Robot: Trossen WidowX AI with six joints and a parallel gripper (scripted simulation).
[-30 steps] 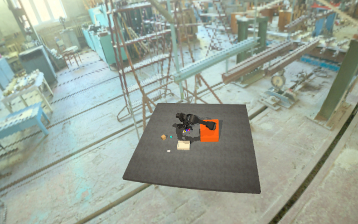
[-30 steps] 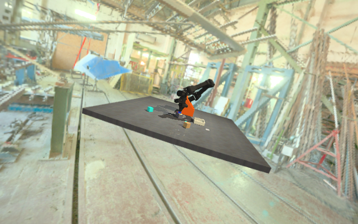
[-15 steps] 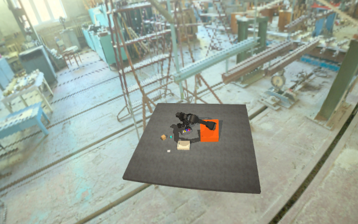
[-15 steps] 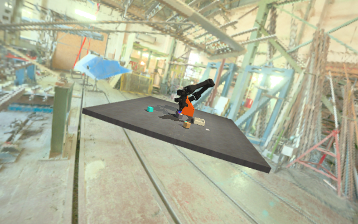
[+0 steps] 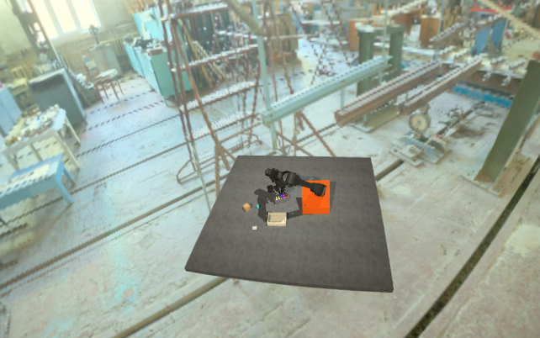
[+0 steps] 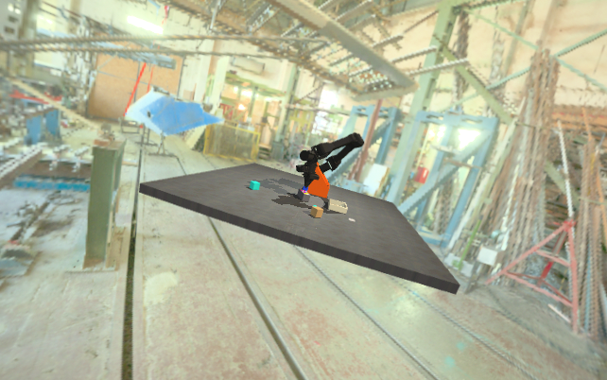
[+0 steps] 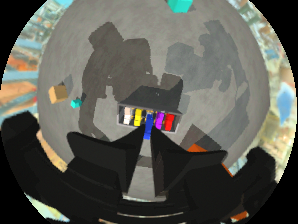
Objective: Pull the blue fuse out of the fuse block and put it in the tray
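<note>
Now: the beige tray 210 mm to the left of my gripper tip and 60 mm below it. The rest, counted from my gripper tip: blue fuse 10 mm below; small teal cube 170 mm ahead, 90 mm to the left, 60 mm below; tan cube 250 mm ahead, 110 mm to the left, 50 mm below.
</note>
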